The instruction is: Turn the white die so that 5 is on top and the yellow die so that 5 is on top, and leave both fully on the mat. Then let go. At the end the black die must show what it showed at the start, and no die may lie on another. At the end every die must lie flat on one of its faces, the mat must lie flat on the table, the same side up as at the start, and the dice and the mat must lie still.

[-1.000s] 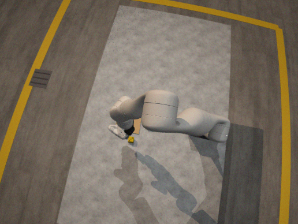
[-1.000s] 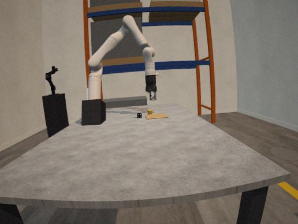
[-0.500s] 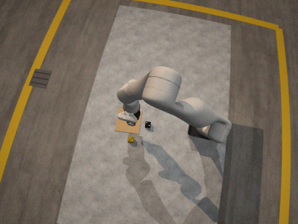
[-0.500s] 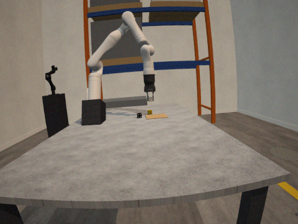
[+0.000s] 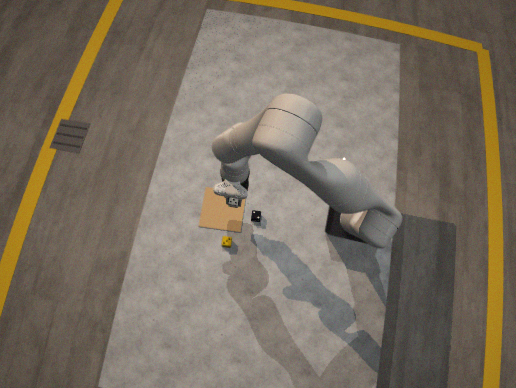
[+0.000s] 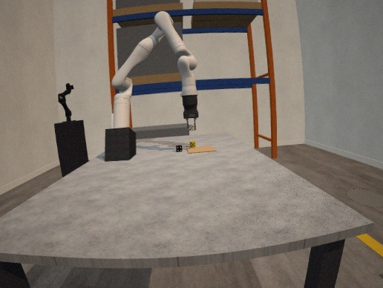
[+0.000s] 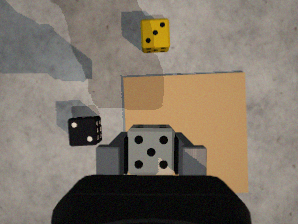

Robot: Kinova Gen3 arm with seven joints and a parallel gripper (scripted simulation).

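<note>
Right now my hand is right at the white die. Round my hand: tan mat (12 cm below, 4 cm ahead); then black die (11 cm below, 7 cm behind); then yellow die (11 cm to the left, 11 cm below).
</note>
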